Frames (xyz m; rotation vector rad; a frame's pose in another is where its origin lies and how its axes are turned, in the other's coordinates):
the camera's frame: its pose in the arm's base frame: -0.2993 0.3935 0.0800 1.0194 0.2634 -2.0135
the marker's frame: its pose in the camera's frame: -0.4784 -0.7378 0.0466 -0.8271 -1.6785 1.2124
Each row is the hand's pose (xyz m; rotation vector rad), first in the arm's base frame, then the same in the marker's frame.
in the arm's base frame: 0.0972 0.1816 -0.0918 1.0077 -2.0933 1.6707
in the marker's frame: 0.6947 0.6174 -0.9403 -2.0564 1.9276 -0.3462
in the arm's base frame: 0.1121 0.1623 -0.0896 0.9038 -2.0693 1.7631
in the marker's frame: 0.7145 0.6219 -0.9541 -1.9795 1.9911 -0.4448
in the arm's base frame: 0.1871 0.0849 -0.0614 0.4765 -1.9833 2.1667
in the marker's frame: 0.8152 0.6405 -0.9978 -1.5386 2.1904 -0.7741
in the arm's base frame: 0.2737 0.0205 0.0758 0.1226 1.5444 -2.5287
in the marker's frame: 0.9848 0.6085 -0.9715 -0.7279 2.1919 -1.0769
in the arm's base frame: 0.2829 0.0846 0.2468 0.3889 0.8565 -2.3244
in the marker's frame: 1.0671 0.5350 -0.8257 -0.0451 1.8755 -1.0998
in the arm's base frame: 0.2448 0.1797 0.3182 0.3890 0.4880 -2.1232
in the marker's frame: 1.0434 0.4919 -0.7109 0.2438 1.5899 -1.0200
